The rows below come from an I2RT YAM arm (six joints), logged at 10 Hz.
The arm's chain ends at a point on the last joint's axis. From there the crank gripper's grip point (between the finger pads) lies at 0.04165 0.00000 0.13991 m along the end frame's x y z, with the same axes.
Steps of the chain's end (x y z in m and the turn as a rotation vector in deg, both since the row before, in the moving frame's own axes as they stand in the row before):
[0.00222, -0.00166, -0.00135, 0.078, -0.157, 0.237]
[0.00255, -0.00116, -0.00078, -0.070, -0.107, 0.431]
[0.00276, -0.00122, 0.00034, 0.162, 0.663, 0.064]
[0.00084, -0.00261, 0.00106, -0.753, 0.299, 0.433]
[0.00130, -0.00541, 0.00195, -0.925, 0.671, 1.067]
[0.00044, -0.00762, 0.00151, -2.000, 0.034, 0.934]
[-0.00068, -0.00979, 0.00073, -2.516, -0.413, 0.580]
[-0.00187, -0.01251, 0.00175, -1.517, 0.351, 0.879]
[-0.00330, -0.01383, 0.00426, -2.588, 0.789, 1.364]
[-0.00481, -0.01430, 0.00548, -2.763, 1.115, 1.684]
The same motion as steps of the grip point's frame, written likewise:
[0.00184, -0.00168, -0.00124, 0.078, -0.157, 0.237]
[0.00229, -0.00068, -0.00070, -0.070, -0.107, 0.431]
[0.00438, -0.00157, -0.00015, 0.162, 0.663, 0.064]
[0.00156, -0.00046, 0.00083, -0.753, 0.299, 0.433]
[0.00291, -0.00236, 0.00143, -0.925, 0.671, 1.067]
[0.00048, -0.00206, 0.00139, -2.000, 0.034, 0.934]
[-0.00172, -0.00323, 0.00088, -2.516, -0.413, 0.580]
[-0.00105, -0.00816, 0.00143, -1.517, 0.351, 0.879]
[-0.00147, -0.00651, 0.00351, -2.588, 0.789, 1.364]
[-0.00221, -0.00631, 0.00445, -2.763, 1.115, 1.684]

